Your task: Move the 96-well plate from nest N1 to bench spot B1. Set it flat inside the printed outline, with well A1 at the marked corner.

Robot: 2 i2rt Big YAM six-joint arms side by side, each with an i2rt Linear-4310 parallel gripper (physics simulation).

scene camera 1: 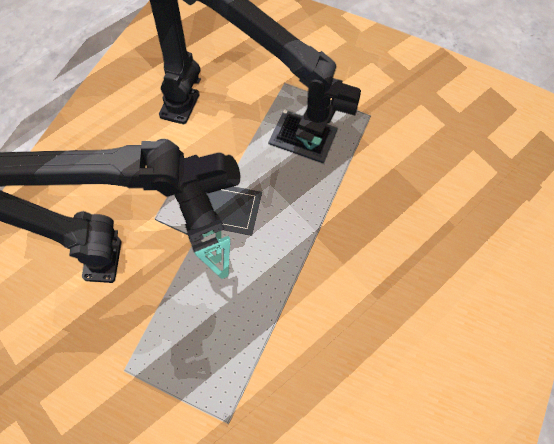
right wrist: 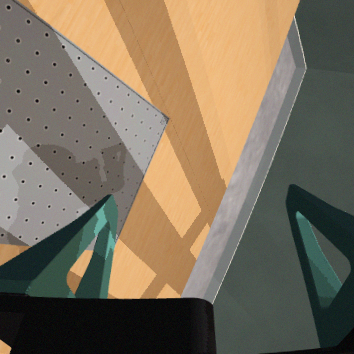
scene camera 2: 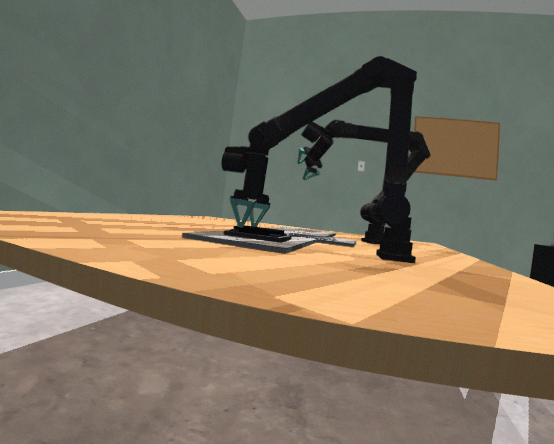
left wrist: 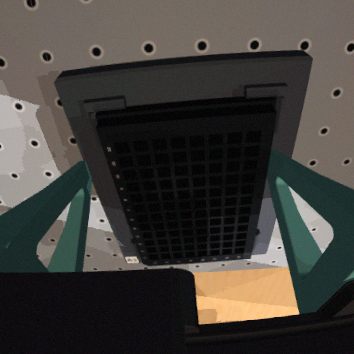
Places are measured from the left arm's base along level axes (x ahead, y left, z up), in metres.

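Pixels of known places: left gripper, fingertip midpoint: [scene camera 1: 316, 134] [scene camera 2: 247, 227] [left wrist: 178, 163]; right gripper, fingertip midpoint: [scene camera 1: 221, 269] [right wrist: 200, 197] [scene camera 2: 301, 171]; left arm's base at its link origin: [scene camera 1: 179, 105] [scene camera 2: 394, 258]; right arm's base at its link origin: [scene camera 1: 102, 259] [scene camera 2: 374, 243].
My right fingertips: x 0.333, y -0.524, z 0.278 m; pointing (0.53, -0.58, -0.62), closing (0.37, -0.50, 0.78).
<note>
Ahead of a thing's pixels: the offset from my right fingertips to its middle. "pt": to the spot under its first point. Level surfaces: height alone.
The black 96-well plate @[0.044 m ahead, 0.515 m left, 0.246 m down] [scene camera 1: 288, 127] [left wrist: 185, 190] sits in nest N1 @[0.044 m ahead, 0.515 m left, 0.257 m down] [scene camera 1: 300, 151] [scene camera 2: 280, 238] [left wrist: 185, 80], a dark raised-edge frame. A small A1 label @[pt 0.028 m back, 0.575 m left, 0.253 m down] [left wrist: 132, 260] shows at the nest's lower left in the left wrist view. My left gripper [scene camera 2: 248, 226] [left wrist: 178, 163] is open, low over the nest, with one finger on each side of the plate. My right gripper [scene camera 1: 216, 255] [scene camera 2: 302, 171] [right wrist: 200, 197] is open and empty, raised above the board. Spot B1's dark pad @[pt 0.058 m back, 0.239 m left, 0.263 m down] [scene camera 1: 237, 212] shows a pale printed outline @[pt 0.023 m back, 0.250 m left, 0.263 m down] [scene camera 1: 251, 212], partly hidden by the right arm.
The grey perforated board @[0.265 m down] [scene camera 1: 265, 260] [right wrist: 30, 95] runs diagonally across the wooden table @[0.278 m down] [scene camera 1: 425, 325] [scene camera 2: 325, 280] and lies under the nest. The right arm's wrist hangs over the left part of B1's pad in scene camera 1. The table's edge [scene camera 2: 300, 325] shows in scene camera 2.
</note>
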